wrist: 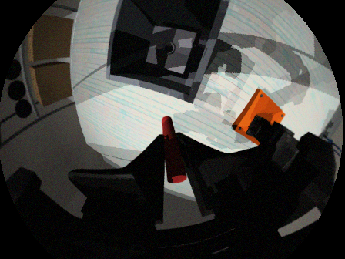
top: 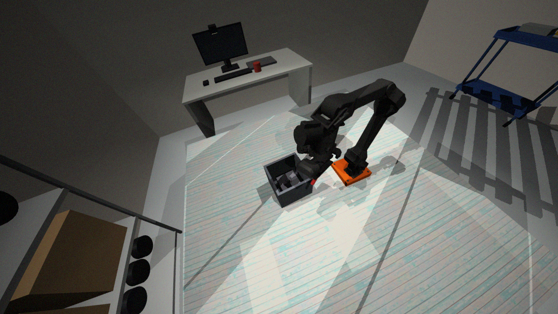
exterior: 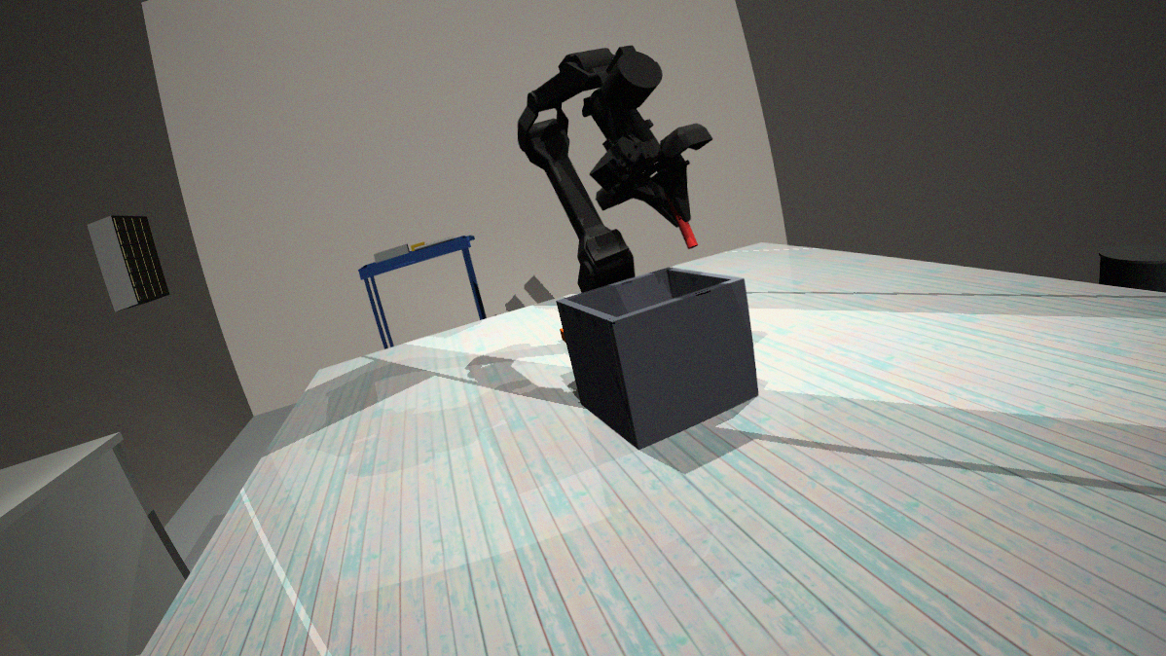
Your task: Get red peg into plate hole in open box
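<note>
Right now the pale plate is 14 cm below my gripper tip, 11 cm to the right of it and 6 cm ahead of it. Round my gripper tip: red peg: 1 cm above.
</note>
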